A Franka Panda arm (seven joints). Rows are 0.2 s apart.
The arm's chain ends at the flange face. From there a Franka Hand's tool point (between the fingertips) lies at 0.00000 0.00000 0.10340 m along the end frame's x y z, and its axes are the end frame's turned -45 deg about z.
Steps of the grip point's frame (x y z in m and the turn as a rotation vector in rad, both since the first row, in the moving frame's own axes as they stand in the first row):
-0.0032, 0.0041, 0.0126, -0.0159, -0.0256, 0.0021
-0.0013, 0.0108, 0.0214, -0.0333, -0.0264, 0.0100
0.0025, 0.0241, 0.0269, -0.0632, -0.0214, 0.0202
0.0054, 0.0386, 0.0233, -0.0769, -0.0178, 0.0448
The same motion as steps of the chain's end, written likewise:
0.0013, 0.0021, 0.0126, -0.0293, -0.0069, 0.0021
0.0062, 0.0042, 0.0215, -0.0422, 0.0049, 0.0100
0.0158, 0.0091, 0.0271, -0.0598, 0.0296, 0.0202
0.0270, 0.0165, 0.0236, -0.0670, 0.0418, 0.0448

